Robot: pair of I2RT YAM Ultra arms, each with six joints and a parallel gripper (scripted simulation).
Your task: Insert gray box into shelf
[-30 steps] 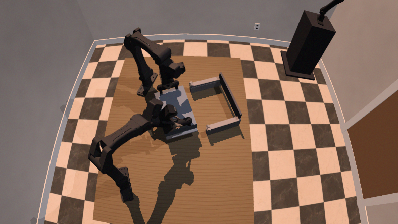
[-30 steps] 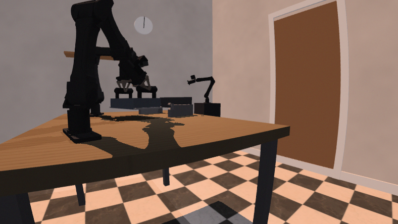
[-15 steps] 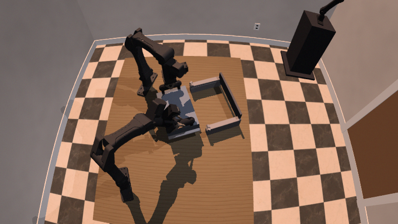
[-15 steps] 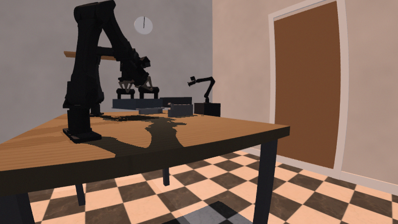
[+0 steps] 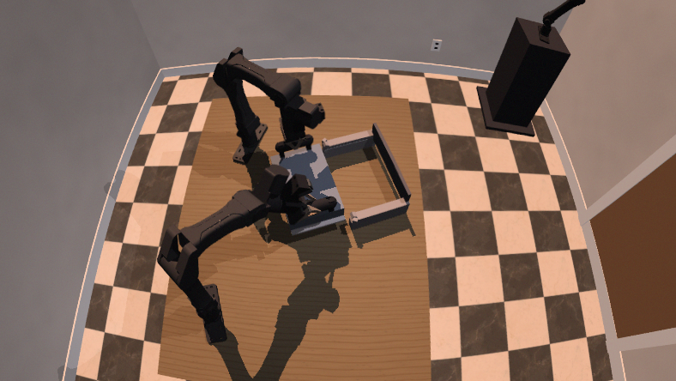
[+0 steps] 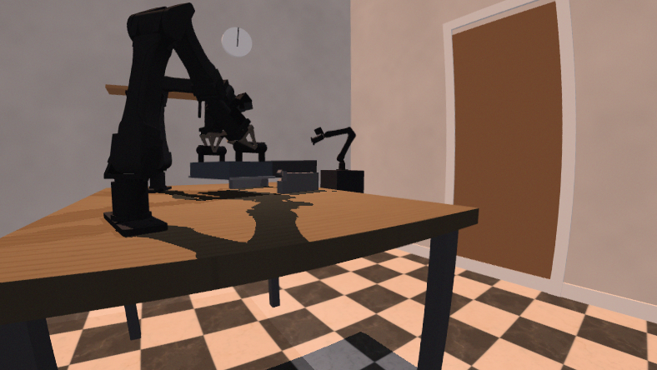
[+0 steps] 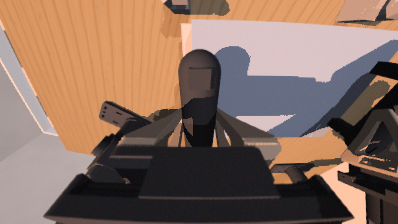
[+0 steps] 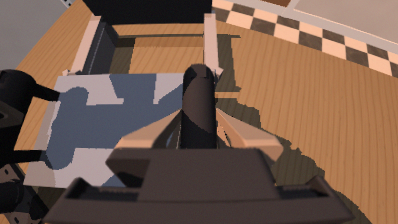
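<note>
The gray box lies 50 mm ahead of my left hand, 110 mm to the right of it and 50 mm below it. From my left hand the other things lie so: shelf back wall: 330 mm ahead, 10 mm to the left, 80 mm below.
Now: right hand 50 mm past the gray box, 110 mm to the right of it and 50 mm above it. Round my right hand: shelf back wall 230 mm ahead, 240 mm to the left, 80 mm below.
</note>
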